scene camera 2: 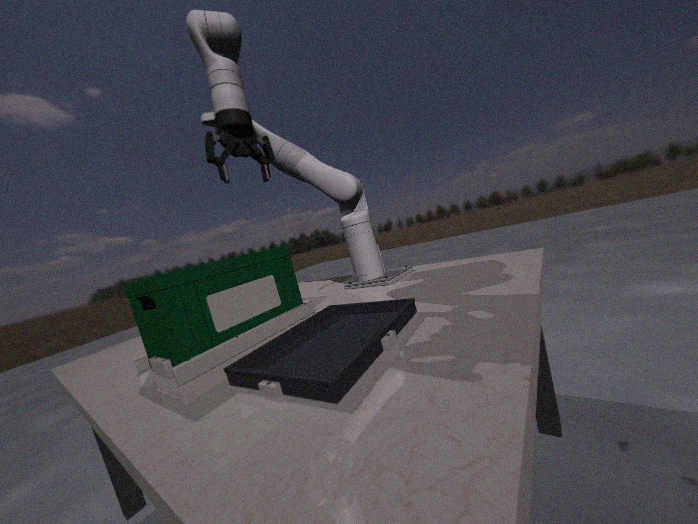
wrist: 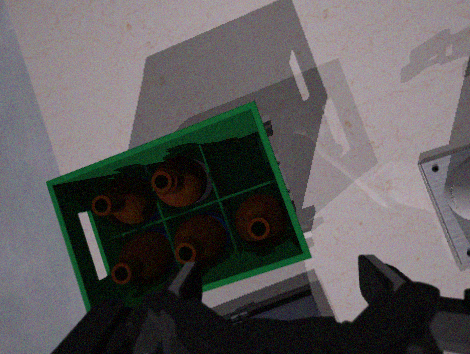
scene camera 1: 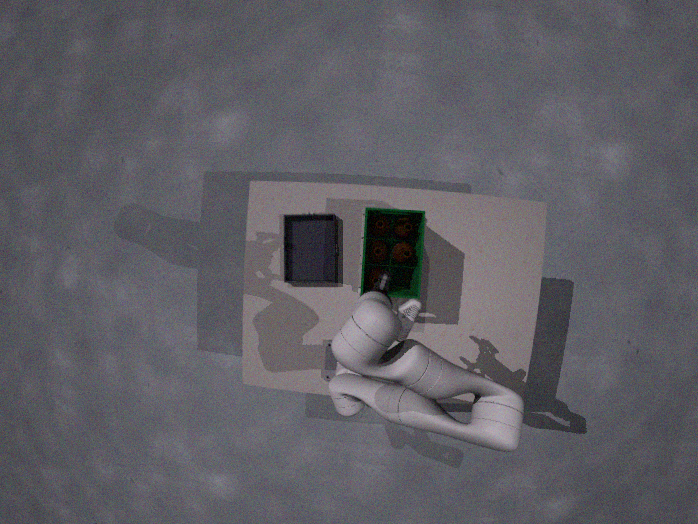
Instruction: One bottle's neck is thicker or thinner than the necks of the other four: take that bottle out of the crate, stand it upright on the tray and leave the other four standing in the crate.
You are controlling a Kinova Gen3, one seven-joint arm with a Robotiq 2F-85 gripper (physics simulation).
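Places are measured from the arm's base along level axes (x ahead, y left, z up), in millimetres.
Pixels of known places: gripper, fingertip midpoint: (scene camera 2: 247,182) (wrist: 277,275); arm's base, link origin: (scene camera 2: 370,277).
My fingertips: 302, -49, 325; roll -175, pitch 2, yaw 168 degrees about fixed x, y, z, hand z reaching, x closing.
For each thing: its top centre in the pictures, then the offset to it from my fingertips, as dx, dy, dz. "*": a spot on its surface instead. Level surfaces: height alone.
- green crate, top centre: (wrist: 171,217) (scene camera 2: 212,263) (scene camera 1: 393,253) +113, -42, -165
- dark tray, surface spot: (scene camera 2: 332,338) (scene camera 1: 312,251) * +85, +241, -335
- pale rail, top centre: (scene camera 2: 257,326) (scene camera 1: 361,251) +107, +57, -310
- table, surface height: dz -340
The green crate (scene camera 1: 394,210) (scene camera 2: 169,315) (wrist: 150,144) stands upright, divided into six compartments. Brown bottles stand in its far row (wrist: 131,206) (wrist: 182,189) and near row (wrist: 147,250) (wrist: 202,235) (wrist: 256,212) in the wrist view. The compartment at the upper right there holds no bottle. The mouths look alike in size; shadow hides the neck thicknesses, and I cannot tell which differs. The dark tray (scene camera 1: 310,248) (scene camera 2: 332,338) lies beside the crate and is empty. My gripper (scene camera 1: 384,280) (scene camera 2: 245,180) (wrist: 277,275) is open and empty, high above the crate's end nearest the robot base.
A pale rail (scene camera 2: 242,344) runs along the crate's foot on the tray side. Small pale brackets (scene camera 2: 269,388) (scene camera 2: 389,340) hold the tray's edges. The robot's base plate (wrist: 440,200) is fixed to the table (scene camera 2: 428,451) beyond the crate's end. Shadows cross the table.
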